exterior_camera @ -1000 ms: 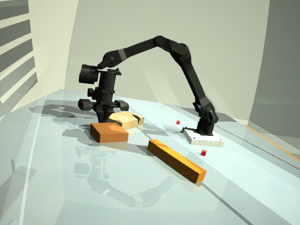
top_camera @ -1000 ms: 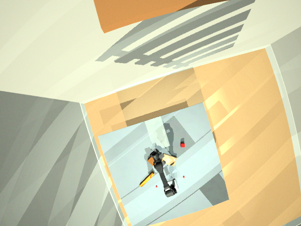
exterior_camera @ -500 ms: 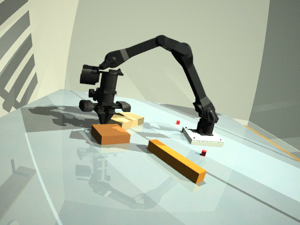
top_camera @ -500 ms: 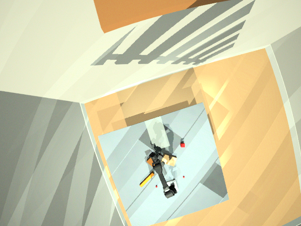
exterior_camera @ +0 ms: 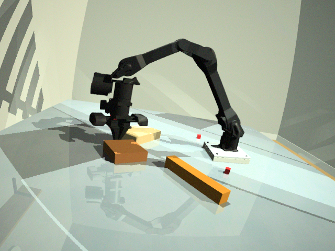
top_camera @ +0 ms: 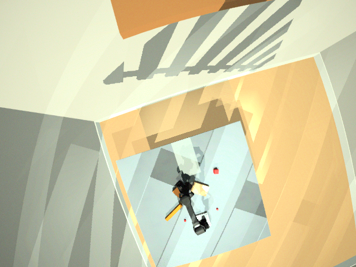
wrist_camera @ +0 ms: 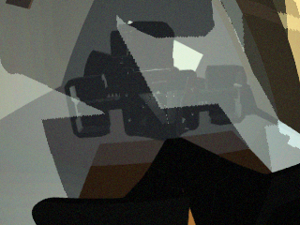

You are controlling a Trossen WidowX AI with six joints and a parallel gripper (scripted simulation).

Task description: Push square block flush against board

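Now: the orange square block 6 cm to the left of my gripper tip, 3 cm behind it and 1 cm above it. From my gripper tip the other things lie so: flat pale block (12 cm to the right, 8 cm behind, 1 cm above); then red cube (33 cm to the right, 1 cm ahead, 1 cm above); then long orange board (21 cm to the left, 20 cm behind, 1 cm above).
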